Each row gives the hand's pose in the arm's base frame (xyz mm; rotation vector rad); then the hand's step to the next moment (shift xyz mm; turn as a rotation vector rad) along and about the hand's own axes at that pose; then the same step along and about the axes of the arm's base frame.
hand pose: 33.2 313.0 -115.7 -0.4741 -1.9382 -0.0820
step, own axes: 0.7 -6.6 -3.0 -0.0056 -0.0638 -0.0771
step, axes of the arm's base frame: 0.0 -6.7 2.9 0.0458 -0.0812 0.0369
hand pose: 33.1 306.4 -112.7 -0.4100 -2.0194 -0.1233
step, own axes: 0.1 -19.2 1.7 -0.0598 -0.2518 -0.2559
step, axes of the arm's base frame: -8.0 -17.5 1.0 0.1555 -0.3166 0.0897
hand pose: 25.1 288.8 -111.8 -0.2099 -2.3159 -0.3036
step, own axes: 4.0 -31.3 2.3 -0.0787 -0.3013 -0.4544
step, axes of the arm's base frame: -11.9 -29.1 -3.4 0.2927 -0.4209 0.2015
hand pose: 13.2 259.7 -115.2 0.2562 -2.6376 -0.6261
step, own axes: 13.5 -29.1 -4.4 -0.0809 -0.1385 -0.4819
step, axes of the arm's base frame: -7.8 -31.0 -5.2 0.2935 -0.2874 0.2987
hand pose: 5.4 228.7 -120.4 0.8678 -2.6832 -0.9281
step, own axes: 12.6 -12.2 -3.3 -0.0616 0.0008 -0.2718
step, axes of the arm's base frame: -3.4 -16.7 -5.2 0.1414 -0.1027 0.2171
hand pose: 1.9 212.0 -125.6 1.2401 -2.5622 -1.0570
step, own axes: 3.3 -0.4 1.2 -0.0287 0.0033 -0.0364
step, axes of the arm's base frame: -2.4 -1.9 -1.8 0.0304 0.0024 0.0351
